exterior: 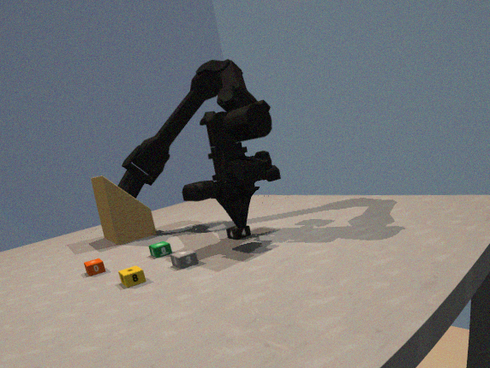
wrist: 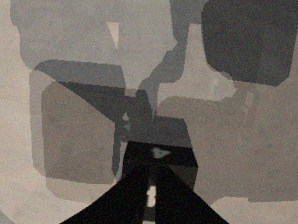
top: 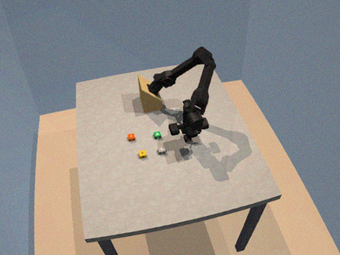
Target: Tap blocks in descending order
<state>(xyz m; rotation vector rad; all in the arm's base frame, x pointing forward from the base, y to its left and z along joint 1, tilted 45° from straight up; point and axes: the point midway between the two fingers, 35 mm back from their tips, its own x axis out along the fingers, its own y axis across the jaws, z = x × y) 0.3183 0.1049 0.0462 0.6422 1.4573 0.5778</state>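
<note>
Right now my gripper tip is 1 cm past the black block and 1 cm above it. Round my gripper tip: yellow block 24 cm to the right, 3 cm ahead, 1 cm below; then green block 14 cm to the right, 7 cm behind, 1 cm below; then grey block 15 cm to the right, 3 cm ahead, 1 cm below.
</note>
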